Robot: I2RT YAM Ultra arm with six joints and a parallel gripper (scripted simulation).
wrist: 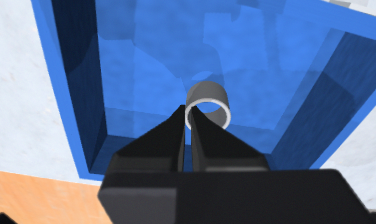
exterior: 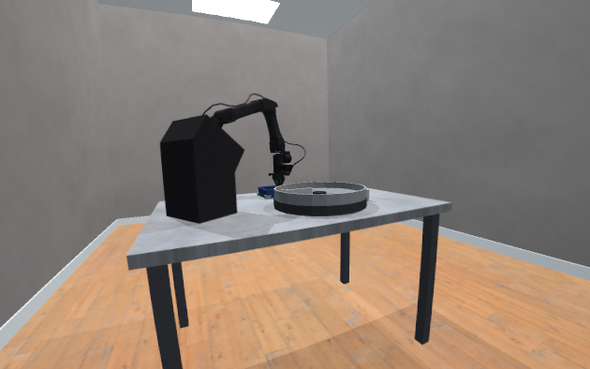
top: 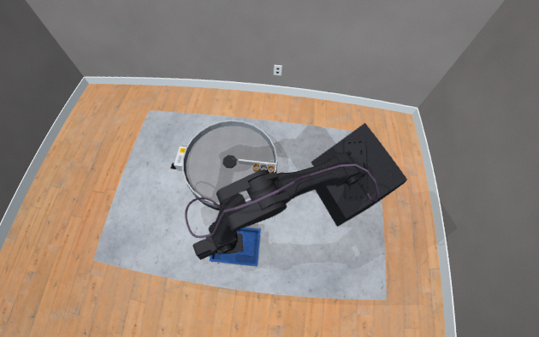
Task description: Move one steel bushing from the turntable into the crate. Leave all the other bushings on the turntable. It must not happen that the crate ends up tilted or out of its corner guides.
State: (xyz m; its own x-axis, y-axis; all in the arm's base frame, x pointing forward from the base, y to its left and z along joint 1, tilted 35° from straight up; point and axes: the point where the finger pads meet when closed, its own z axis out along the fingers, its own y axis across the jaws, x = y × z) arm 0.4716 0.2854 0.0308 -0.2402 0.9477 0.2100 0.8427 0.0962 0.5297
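The blue crate lies 20 mm behind my hand, 10 mm to the right of it and 10 mm below it. From my hand the other things lie so: round grey turntable 360 mm to the right, 100 mm ahead, 10 mm above.
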